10 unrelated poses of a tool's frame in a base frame.
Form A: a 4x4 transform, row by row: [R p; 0 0 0 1], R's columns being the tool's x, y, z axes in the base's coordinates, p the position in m. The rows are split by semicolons.
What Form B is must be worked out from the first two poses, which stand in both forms.
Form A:
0.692, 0.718, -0.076, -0.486; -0.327, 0.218, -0.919, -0.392; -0.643, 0.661, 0.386, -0.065; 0, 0, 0, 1
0.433, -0.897, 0.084, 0.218; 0.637, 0.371, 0.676, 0.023; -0.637, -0.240, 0.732, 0.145; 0, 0, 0, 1
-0.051, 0.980, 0.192, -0.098; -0.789, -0.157, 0.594, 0.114; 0.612, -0.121, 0.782, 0.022; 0, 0, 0, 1
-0.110, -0.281, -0.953, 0.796; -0.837, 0.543, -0.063, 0.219; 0.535, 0.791, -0.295, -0.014; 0, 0, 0, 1
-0.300, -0.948, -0.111, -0.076; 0.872, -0.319, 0.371, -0.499; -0.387, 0.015, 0.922, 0.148; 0, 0, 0, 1
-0.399, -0.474, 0.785, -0.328; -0.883, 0.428, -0.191, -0.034; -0.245, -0.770, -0.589, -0.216; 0, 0, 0, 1
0.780, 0.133, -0.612, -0.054; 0.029, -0.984, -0.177, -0.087; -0.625, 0.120, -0.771, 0.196; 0, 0, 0, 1
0.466, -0.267, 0.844, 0.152; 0.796, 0.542, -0.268, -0.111; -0.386, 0.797, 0.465, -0.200; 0, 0, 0, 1
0.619, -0.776, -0.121, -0.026; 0.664, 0.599, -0.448, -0.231; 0.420, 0.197, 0.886, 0.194; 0, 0, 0, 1
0.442, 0.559, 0.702, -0.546; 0.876, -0.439, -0.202, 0.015; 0.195, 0.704, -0.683, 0.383; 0, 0, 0, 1
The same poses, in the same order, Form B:
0.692, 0.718, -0.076, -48.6; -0.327, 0.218, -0.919, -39.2; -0.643, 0.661, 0.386, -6.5; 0, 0, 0, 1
0.433, -0.897, 0.084, 21.8; 0.637, 0.371, 0.676, 2.3; -0.637, -0.240, 0.732, 14.5; 0, 0, 0, 1
-0.051, 0.980, 0.192, -9.8; -0.789, -0.157, 0.594, 11.4; 0.612, -0.121, 0.782, 2.2; 0, 0, 0, 1
-0.110, -0.281, -0.953, 79.6; -0.837, 0.543, -0.063, 21.9; 0.535, 0.791, -0.295, -1.4; 0, 0, 0, 1
-0.300, -0.948, -0.111, -7.6; 0.872, -0.319, 0.371, -49.9; -0.387, 0.015, 0.922, 14.8; 0, 0, 0, 1
-0.399, -0.474, 0.785, -32.8; -0.883, 0.428, -0.191, -3.4; -0.245, -0.770, -0.589, -21.6; 0, 0, 0, 1
0.780, 0.133, -0.612, -5.4; 0.029, -0.984, -0.177, -8.7; -0.625, 0.120, -0.771, 19.6; 0, 0, 0, 1
0.466, -0.267, 0.844, 15.2; 0.796, 0.542, -0.268, -11.1; -0.386, 0.797, 0.465, -20.0; 0, 0, 0, 1
0.619, -0.776, -0.121, -2.6; 0.664, 0.599, -0.448, -23.1; 0.420, 0.197, 0.886, 19.4; 0, 0, 0, 1
0.442, 0.559, 0.702, -54.6; 0.876, -0.439, -0.202, 1.5; 0.195, 0.704, -0.683, 38.3; 0, 0, 0, 1

